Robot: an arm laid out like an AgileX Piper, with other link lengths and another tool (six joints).
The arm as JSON. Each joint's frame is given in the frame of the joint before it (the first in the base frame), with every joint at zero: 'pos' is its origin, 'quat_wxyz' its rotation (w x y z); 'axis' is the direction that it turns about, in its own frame. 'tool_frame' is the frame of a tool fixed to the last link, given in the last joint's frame.
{
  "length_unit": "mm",
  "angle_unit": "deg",
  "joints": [
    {
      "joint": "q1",
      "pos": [
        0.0,
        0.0,
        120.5
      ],
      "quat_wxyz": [
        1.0,
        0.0,
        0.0,
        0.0
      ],
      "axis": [
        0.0,
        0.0,
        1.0
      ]
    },
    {
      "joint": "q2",
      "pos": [
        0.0,
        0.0,
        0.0
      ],
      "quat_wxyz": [
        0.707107,
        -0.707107,
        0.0,
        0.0
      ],
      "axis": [
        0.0,
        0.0,
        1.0
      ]
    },
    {
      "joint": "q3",
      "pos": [
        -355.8,
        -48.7,
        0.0
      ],
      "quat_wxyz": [
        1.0,
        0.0,
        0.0,
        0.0
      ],
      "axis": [
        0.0,
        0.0,
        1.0
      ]
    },
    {
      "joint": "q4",
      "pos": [
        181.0,
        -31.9,
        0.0
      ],
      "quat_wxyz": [
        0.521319,
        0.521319,
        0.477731,
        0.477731
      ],
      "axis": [
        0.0,
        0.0,
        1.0
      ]
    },
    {
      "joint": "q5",
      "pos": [
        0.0,
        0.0,
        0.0
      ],
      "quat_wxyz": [
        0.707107,
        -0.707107,
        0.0,
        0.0
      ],
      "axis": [
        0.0,
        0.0,
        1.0
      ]
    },
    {
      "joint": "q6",
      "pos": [
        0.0,
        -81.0,
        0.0
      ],
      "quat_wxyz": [
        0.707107,
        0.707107,
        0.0,
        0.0
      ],
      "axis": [
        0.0,
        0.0,
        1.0
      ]
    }
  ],
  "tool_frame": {
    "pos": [
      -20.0,
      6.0,
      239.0
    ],
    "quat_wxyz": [
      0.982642,
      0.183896,
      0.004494,
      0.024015
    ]
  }
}
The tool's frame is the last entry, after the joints.
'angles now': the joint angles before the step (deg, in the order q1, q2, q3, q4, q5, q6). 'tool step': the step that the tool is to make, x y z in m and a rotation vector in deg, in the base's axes. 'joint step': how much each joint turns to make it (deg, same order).
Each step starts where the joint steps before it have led.
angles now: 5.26 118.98 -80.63 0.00 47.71 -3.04
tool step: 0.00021 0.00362 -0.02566 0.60 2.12 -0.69
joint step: 0.00 3.54 -0.04 0.95 -1.44 0.13
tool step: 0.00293 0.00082 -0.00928 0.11 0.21 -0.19
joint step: 0.00 1.34 -0.01 0.17 -1.13 0.08
